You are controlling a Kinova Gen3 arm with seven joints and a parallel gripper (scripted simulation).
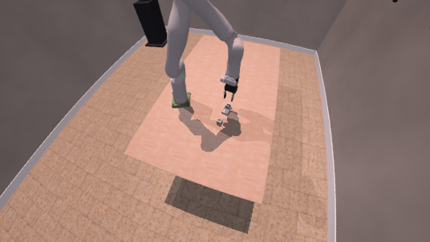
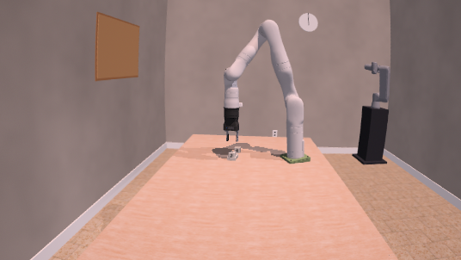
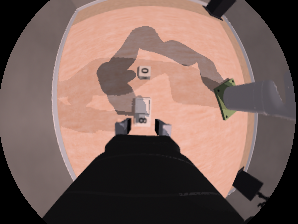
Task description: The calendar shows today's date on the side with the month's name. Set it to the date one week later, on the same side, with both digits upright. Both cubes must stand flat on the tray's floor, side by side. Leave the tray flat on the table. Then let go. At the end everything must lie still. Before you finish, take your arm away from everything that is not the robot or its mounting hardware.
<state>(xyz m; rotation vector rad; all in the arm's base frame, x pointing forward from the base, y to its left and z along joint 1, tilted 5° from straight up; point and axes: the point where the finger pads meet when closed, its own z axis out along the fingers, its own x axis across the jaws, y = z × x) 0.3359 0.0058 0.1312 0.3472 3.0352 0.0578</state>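
The tray lies 11 cm below my hand and 2 cm to the right of it.
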